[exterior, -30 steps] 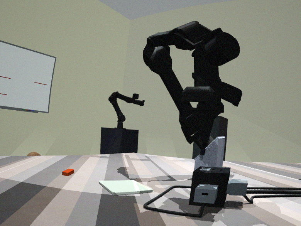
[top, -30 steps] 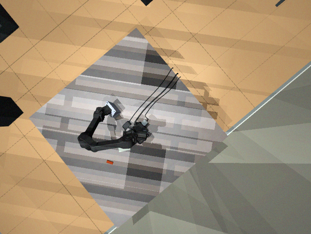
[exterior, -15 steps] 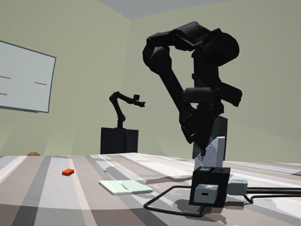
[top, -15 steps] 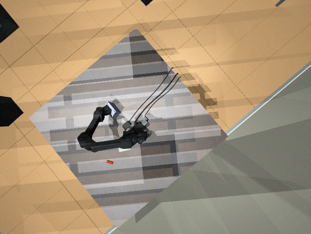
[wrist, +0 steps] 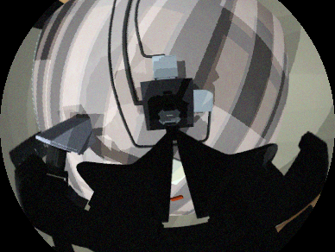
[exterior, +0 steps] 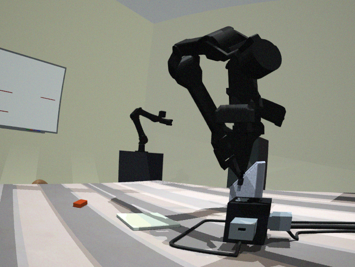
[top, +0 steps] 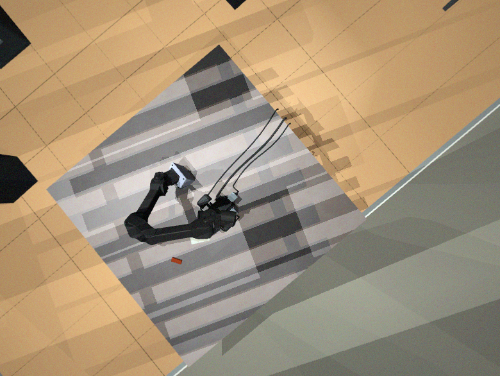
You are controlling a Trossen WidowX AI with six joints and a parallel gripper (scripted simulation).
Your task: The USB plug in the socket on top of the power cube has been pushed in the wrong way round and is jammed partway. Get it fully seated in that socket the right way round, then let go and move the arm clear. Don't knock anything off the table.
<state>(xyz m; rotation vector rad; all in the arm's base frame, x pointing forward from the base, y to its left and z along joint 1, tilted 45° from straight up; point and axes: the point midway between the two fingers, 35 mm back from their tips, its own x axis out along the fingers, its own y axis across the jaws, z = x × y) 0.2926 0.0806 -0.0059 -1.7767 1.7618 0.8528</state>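
Now: the USB plug 20 mm below my gripper tip. Also, from my gripper tip: pale flat pad 200 mm to the right, 130 mm below, 10 mm ahead; orange block 390 mm to the right, 130 mm below, 50 mm ahead.
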